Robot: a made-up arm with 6 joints.
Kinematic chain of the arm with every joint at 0, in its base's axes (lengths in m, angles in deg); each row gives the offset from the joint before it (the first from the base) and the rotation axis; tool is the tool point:
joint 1: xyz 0 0 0.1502 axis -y
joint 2: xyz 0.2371 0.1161 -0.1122 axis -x
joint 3: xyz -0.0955 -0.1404 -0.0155 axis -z
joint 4: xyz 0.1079 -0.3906 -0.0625 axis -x
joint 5: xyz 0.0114 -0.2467 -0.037 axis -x
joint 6: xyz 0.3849 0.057 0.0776 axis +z
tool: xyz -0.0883 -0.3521 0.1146
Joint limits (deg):
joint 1: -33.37..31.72
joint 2: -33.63..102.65
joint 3: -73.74..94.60
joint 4: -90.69..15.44
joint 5: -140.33..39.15
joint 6: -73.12..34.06
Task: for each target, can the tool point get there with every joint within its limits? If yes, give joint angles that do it. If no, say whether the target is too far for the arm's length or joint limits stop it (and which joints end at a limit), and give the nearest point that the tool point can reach.
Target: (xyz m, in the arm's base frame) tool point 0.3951 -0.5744 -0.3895
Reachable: yes | joints 12.22 3.05 54.70 -60.63 -113.24 13.69
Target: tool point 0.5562 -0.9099 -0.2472
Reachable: yes | joints -9.97 10.95 -4.05 2.60 -85.97 -0.14
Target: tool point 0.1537 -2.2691 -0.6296
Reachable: no: too far | nearest point 0.0982 -1.1543 -0.3387 | short by 1.153 m
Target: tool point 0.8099 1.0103 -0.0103
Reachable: no: joint limits stop it (at a limit: joint 2, joint 3, joint 6) | nearest point 0.7694 0.7942 -0.0023 | short by 0.220 m
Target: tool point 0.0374 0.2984 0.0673
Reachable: no: joint limits stop it (at a limit: joint 2, joint 3, joint 4, joint 5) | nearest point 0.1324 0.4239 -0.1434 | short by 0.263 m
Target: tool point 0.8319 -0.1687 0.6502
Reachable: yes | joints -1.17 79.28 -37.02 -30.39 -1.48 -36.60
